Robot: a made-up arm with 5 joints.
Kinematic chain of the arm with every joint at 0, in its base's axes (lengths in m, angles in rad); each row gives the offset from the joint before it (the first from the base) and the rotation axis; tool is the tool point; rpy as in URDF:
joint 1: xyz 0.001 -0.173 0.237 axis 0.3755 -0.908 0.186
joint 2: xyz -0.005 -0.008 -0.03 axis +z
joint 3: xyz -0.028 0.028 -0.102 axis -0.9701 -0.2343 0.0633
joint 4: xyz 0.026 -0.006 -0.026 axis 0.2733 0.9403 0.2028
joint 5: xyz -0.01 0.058 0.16 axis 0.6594 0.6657 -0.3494
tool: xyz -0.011 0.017 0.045 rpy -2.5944 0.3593 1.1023
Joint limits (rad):
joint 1: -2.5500..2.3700
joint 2: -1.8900..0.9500
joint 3: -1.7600..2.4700
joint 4: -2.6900..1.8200
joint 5: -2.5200..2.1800
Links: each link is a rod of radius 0.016 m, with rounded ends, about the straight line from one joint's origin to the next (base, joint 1, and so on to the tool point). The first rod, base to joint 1, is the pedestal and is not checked.
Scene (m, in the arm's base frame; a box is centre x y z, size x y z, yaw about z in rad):
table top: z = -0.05
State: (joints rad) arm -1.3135 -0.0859 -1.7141 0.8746 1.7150
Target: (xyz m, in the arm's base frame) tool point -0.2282 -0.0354 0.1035
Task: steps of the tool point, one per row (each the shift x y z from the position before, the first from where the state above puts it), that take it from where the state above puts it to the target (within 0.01 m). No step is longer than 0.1 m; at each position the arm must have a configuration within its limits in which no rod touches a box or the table.
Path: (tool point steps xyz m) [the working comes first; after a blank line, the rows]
Joints at the target: -0.6916 -0.1346 0.1873 -1.7865 0.9320
Straight joint move there: clear.

1: 0.0361 -0.0233 0.0444
2: 0.0425 0.0052 0.0525
3: 0.0345 0.0367 0.0522
4: 0.0136 0.0629 0.0413
5: -0.0147 0.0763 0.0200
6: -0.0418 0.0724 -0.0091
7: -0.0592 0.0510 -0.0403
8: -0.0606 0.0170 -0.0666
9: -0.0443 -0.0214 -0.0815

